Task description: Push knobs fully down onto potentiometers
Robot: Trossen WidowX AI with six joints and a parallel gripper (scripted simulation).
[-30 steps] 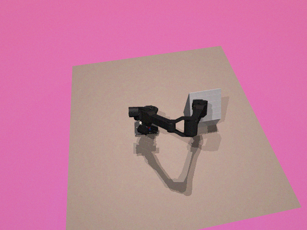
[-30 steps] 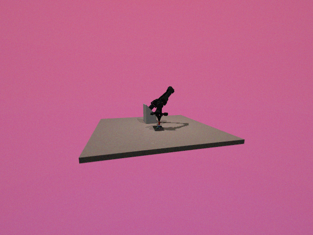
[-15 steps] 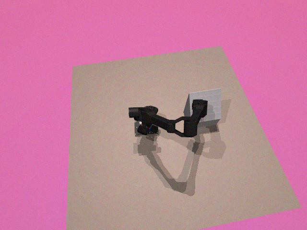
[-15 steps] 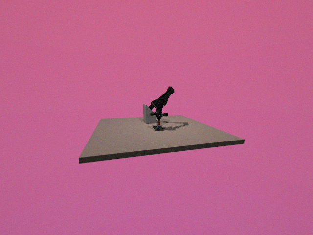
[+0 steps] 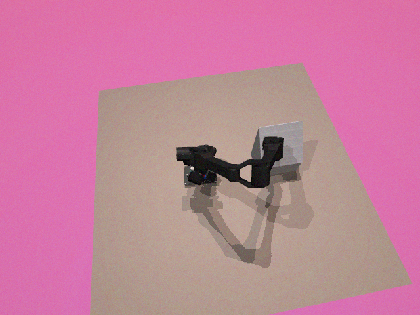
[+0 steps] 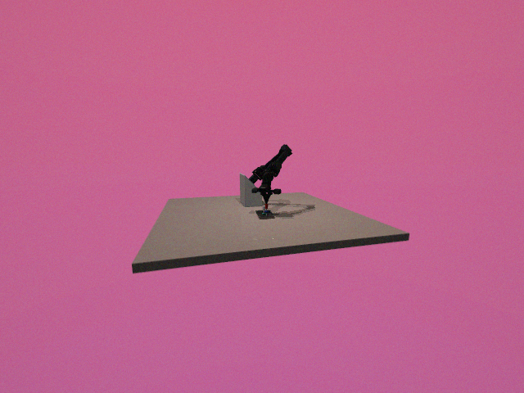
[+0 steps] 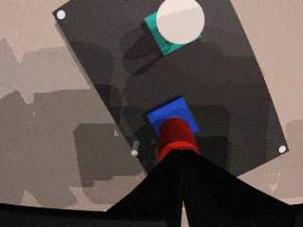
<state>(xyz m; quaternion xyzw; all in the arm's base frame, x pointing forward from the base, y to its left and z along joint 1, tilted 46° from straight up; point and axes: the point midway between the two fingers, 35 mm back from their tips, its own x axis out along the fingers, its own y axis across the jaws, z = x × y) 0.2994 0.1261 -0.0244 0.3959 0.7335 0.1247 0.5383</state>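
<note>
My gripper tip is now 2 cm above the red knob. The rest, counted from my gripper tip: grey knob: 5 cm ahead, 2 cm to the right, 2 cm below.
</note>
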